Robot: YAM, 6 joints.
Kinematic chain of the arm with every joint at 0, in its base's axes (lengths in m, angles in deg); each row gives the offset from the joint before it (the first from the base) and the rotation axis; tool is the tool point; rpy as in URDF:
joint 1: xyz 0 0 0.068 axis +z
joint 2: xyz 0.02 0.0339 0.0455 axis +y
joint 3: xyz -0.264 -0.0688 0 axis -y
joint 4: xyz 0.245 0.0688 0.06 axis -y
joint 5: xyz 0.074 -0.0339 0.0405 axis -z
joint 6: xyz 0.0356 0 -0.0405 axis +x
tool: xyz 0 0 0 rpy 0 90 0
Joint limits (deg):
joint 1: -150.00..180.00
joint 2: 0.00..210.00
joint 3: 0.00..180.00
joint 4: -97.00..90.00
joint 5: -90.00..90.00
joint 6: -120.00..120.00
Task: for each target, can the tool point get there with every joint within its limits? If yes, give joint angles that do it. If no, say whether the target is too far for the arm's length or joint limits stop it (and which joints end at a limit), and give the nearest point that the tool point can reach.
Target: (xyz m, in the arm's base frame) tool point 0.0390 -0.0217 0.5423
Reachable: yes | joints 152.02 25.07 72.84 12.54 -1.43 -67.65
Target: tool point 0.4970 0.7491 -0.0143
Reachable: no: too far | nearest point 0.3535 0.5327 0.0235 | short by 0.262 m
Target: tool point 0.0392 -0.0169 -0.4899
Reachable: no: joint limits stop it (at a limit: joint 2) | nearest point 0.0953 -0.0411 -0.3501 | short by 0.153 m
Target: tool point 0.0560 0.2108 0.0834
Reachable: yes | joints 72.07 88.11 17.21 21.23 -18.99 15.05
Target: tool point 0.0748 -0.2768 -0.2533
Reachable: yes | joints -68.83 192.73 105.56 -46.73 58.01 -51.54
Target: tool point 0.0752 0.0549 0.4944
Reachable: yes | joints 43.67 45.93 85.92 -46.49 19.99 -33.74
